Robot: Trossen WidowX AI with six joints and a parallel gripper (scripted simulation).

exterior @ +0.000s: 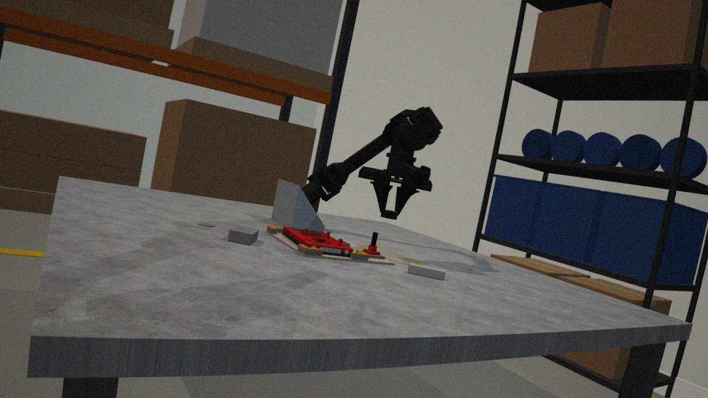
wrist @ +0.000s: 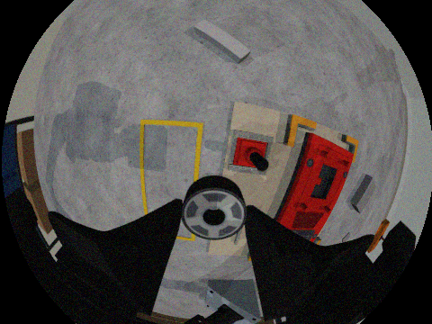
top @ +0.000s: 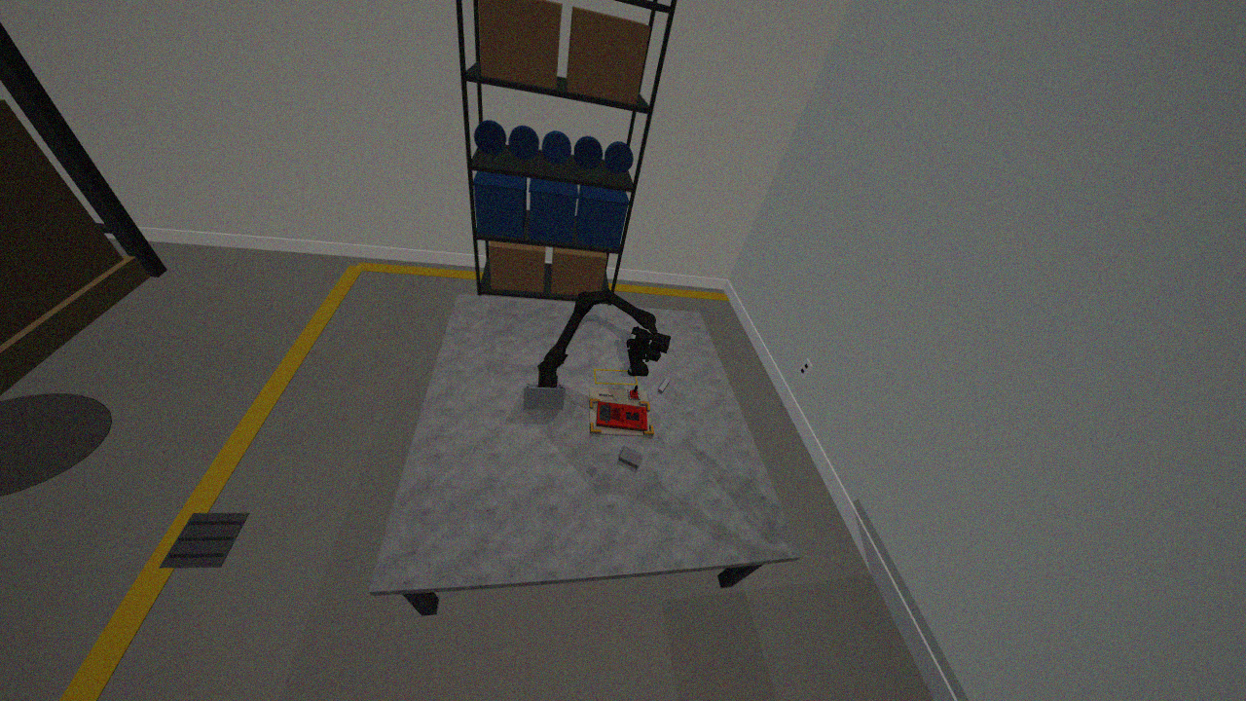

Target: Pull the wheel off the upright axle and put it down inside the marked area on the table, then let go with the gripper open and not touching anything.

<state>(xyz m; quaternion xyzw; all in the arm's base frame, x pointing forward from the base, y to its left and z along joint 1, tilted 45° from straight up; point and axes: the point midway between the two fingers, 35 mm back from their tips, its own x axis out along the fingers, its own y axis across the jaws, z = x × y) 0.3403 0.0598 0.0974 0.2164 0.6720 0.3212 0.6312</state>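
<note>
Right now my gripper tip is 20 mm short of the black upright axle, 40 mm to the left of it and 70 mm above it. Also, from my gripper tip: black wheel (right at my gripper tip).
</note>
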